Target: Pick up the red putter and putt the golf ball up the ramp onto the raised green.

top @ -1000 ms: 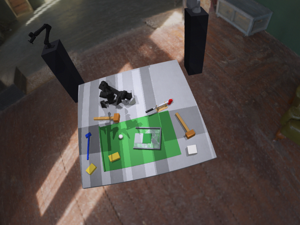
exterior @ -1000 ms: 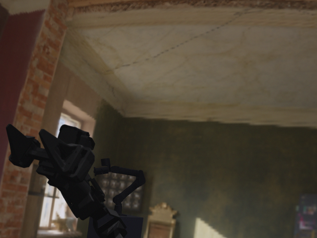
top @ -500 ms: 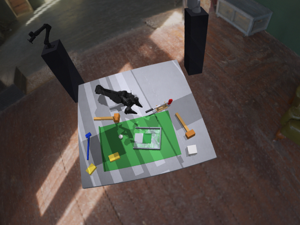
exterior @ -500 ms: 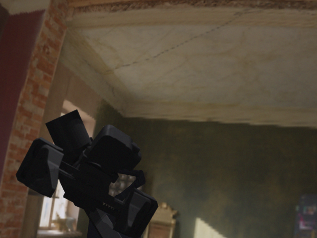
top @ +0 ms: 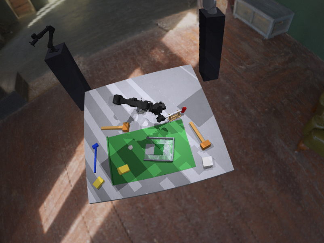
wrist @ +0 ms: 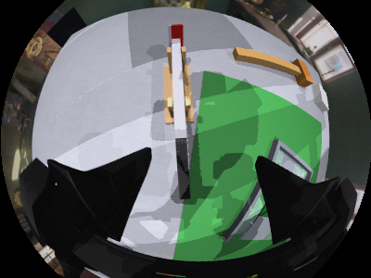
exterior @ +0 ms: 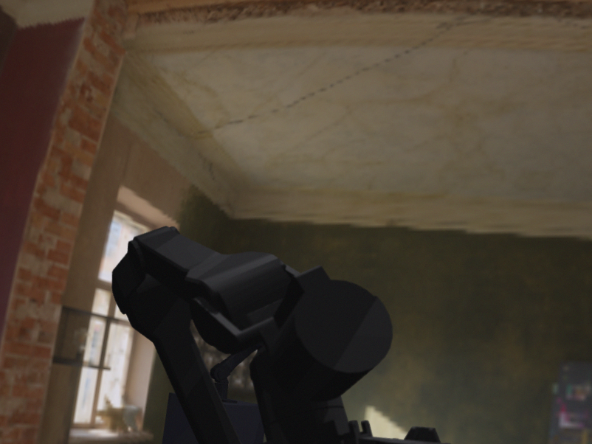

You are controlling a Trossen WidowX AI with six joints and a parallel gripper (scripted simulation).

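The red putter lies 8 cm to the left of my gripper tip, 7 cm below it and 4 cm behind it. The rest, counted from my gripper tip: small wooden fence 10 cm to the left, 9 cm below, 4 cm behind; white golf ball 35 cm to the right, 18 cm ahead, 10 cm below; white cube 47 cm ahead, 27 cm to the left, 10 cm below.
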